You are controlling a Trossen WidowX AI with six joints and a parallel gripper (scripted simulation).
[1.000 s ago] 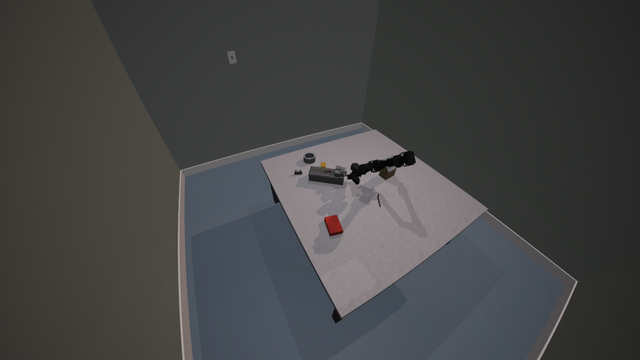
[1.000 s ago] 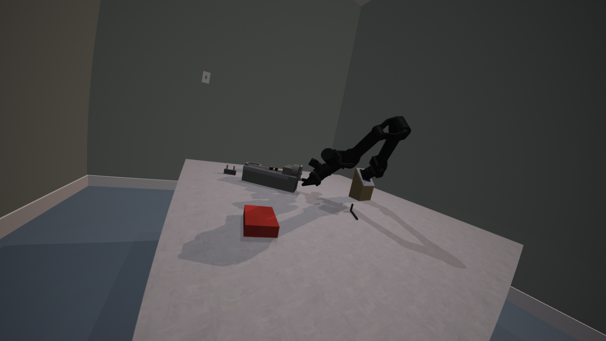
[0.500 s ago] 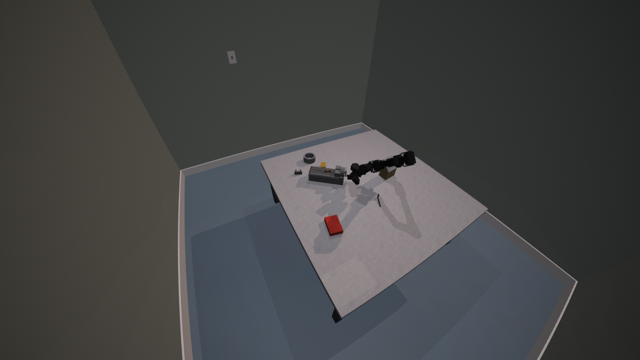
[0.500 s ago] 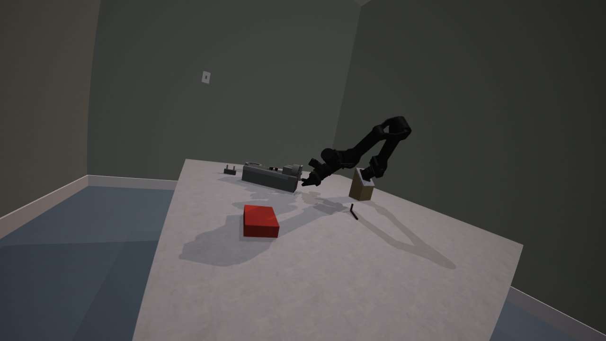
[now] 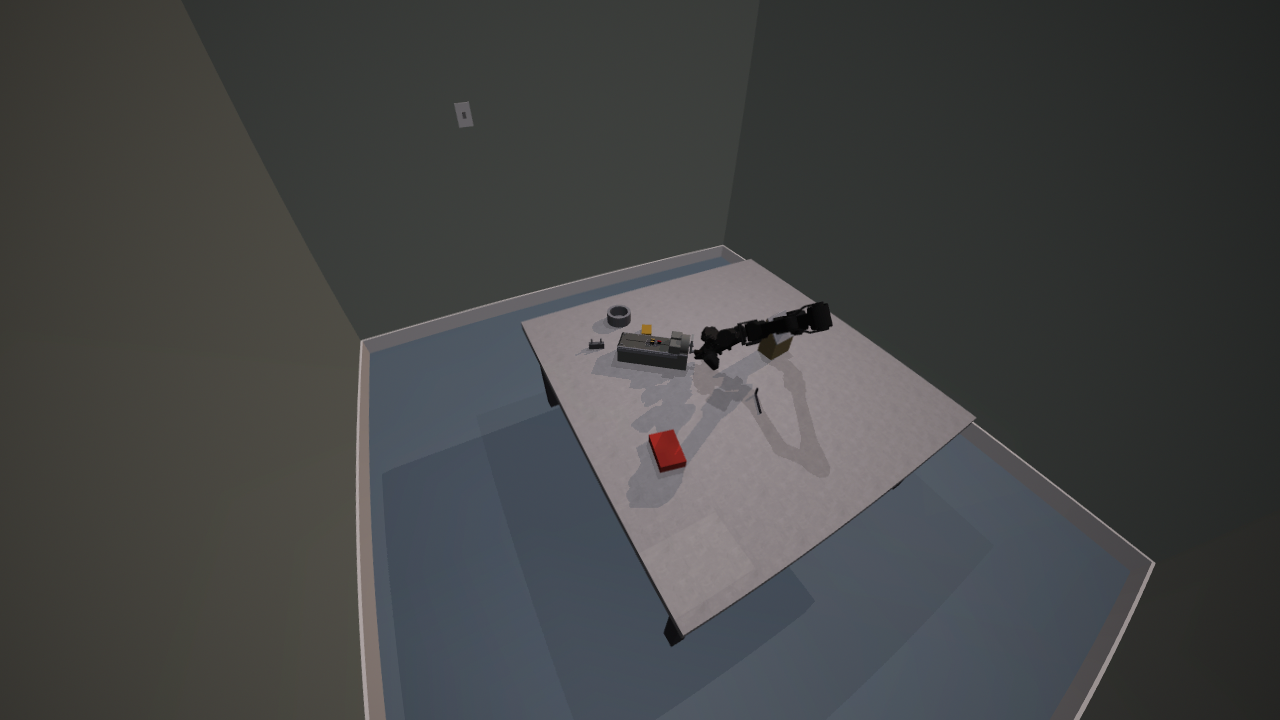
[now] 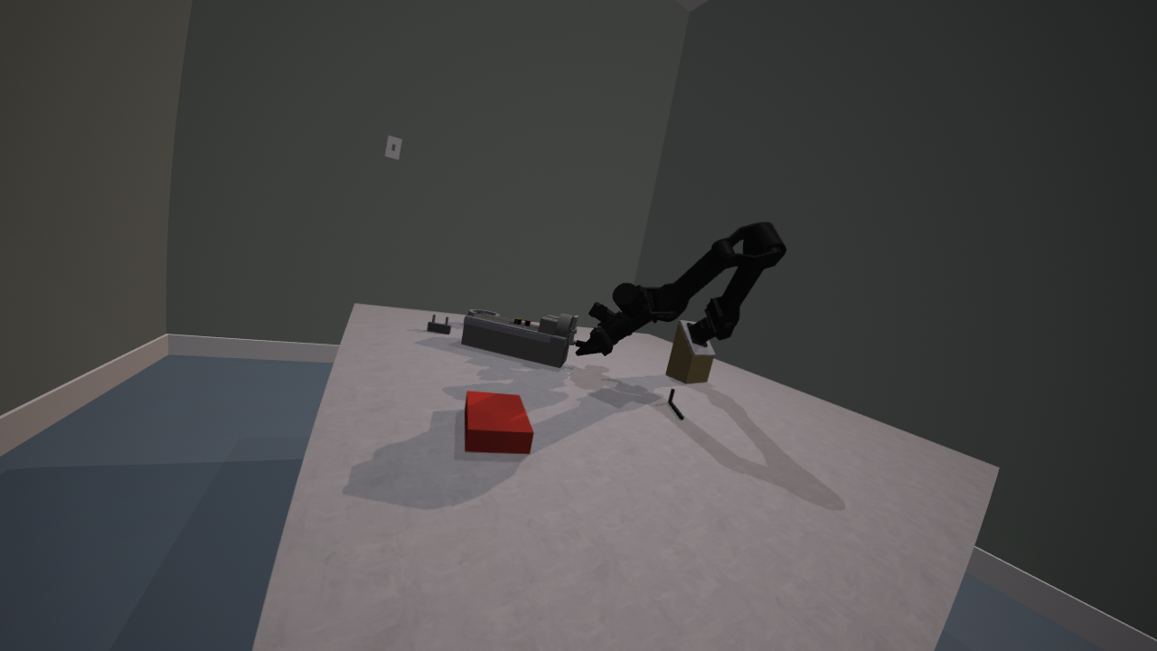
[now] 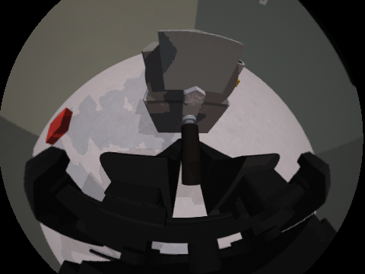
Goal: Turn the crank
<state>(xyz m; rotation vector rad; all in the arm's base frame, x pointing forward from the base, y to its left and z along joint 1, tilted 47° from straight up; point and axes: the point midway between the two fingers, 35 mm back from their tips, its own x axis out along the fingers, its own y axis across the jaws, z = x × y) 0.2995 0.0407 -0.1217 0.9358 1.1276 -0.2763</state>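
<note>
Now: gripper tip 30 mm below the black crank handle, 10 mm to the right of it and 10 mm past it. Round my gripper tip: yellow block (240 mm to the right, 80 mm ahead, 20 mm below); red pointer (110 mm ahead, 80 mm to the right, 50 mm above); black bent key (250 mm to the left, 100 mm behind, 20 mm below).
</note>
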